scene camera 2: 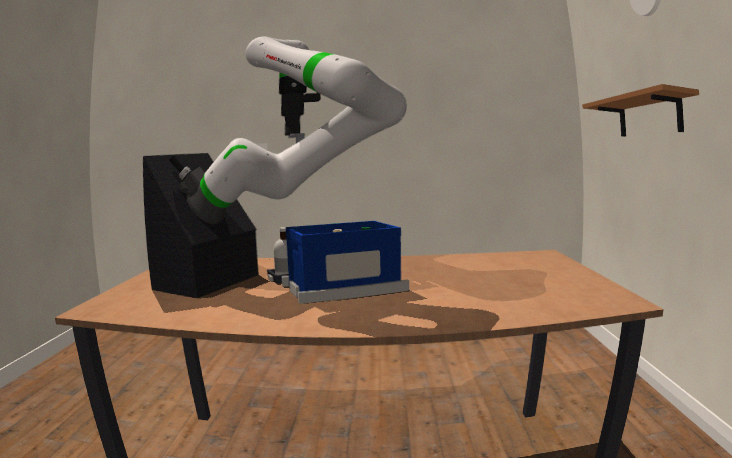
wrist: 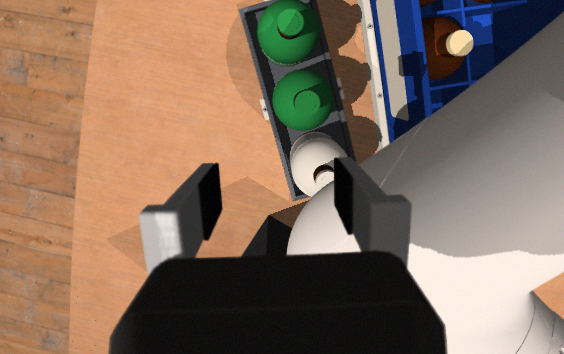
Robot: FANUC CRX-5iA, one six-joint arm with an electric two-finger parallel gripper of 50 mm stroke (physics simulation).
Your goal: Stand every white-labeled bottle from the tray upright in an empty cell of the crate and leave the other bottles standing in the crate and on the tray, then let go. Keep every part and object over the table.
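Where they show: gripper, fingertip midpoint: (wrist: 277, 184); arm's base at its link origin: (scene camera 2: 204, 204).
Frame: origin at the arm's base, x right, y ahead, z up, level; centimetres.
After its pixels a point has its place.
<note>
The pale white bottle (scene camera 2: 280, 253) @[z -16.4, x -3.3, y 23.4 cm] (wrist: 305, 157) @[z -13.6, x -9.1, y 26.4 cm] stands upright in the end cell of the dark tray (wrist: 280, 141) @[z -22.5, x -12.0, y 26.7 cm], partly hidden by the arm in the wrist view. Two green bottles (wrist: 288, 45) @[z -12.7, x -12.2, y 38.9 cm] (wrist: 295, 112) @[z -12.6, x -10.8, y 31.6 cm] stand in the tray's other cells. Bottle labels are hidden from above. The blue crate (scene camera 2: 353, 241) @[z -10.2, x 18.2, y 44.1 cm] (wrist: 416, 30) @[z -7.5, x 0.0, y 41.1 cm] stands beside the tray; a brown bottle (wrist: 440, 65) @[z -12.6, x 5.1, y 38.5 cm] with a cream cap stands in one cell. A cream cap (scene camera 2: 337, 230) @[z -8.7, x 6.4, y 40.7 cm] and a green cap (scene camera 2: 366, 227) @[z -8.7, x 2.6, y 49.3 cm] show inside it. My gripper (scene camera 2: 295, 138) (wrist: 277, 184) @[z 13.8, x -12.7, y 30.3 cm] is open and empty, high above the table.
My pale arm (scene camera 2: 334, 135) @[z 17.9, x 11.3, y 40.3 cm] (wrist: 465, 165) @[z 14.3, x -4.6, y 32.0 cm] passes over part of the crate and tray in the wrist view. The black pedestal (scene camera 2: 224, 259) @[z -16.4, x 3.7, y 6.3 cm] (wrist: 268, 240) @[z -15.4, x -12.6, y 14.8 cm] stands left of the tray. A light rail (scene camera 2: 353, 291) @[z -23.2, x 19.6, y 43.6 cm] runs along the crate's base. A wall shelf (scene camera 2: 642, 97) is at the right.
</note>
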